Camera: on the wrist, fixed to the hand. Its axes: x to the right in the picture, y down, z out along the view.
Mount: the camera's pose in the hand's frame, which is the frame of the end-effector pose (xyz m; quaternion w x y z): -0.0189 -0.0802 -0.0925 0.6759 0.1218 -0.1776 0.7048
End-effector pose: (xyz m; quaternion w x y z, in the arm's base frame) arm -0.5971 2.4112 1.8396 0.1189 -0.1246 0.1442 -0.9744
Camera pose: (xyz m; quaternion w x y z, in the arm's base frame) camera -0.6207 2.5141 1.7748 0.8080 -0.1412 0.0455 -0.5703
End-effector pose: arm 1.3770 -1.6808 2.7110 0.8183 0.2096 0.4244 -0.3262
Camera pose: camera 1.2603 -1.6728 2.6704 0.8328 0.4825 -0.0459 0.2673
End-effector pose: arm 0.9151 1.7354 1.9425 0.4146 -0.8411 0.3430 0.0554
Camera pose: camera 0.9330 1.7112 2.0627 0.4045 -0.2664 0.7577 0.4373
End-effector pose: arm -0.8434 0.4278 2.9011 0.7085 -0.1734 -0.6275 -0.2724
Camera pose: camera -0.8195 0.3132 2.8607 0.5806 -0.5216 -0.4609 0.4225
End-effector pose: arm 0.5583 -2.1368 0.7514 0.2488 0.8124 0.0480 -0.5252
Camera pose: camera 0.5994 -2.0214 0.7696 0.4479 0.5200 -0.6483 -0.3298
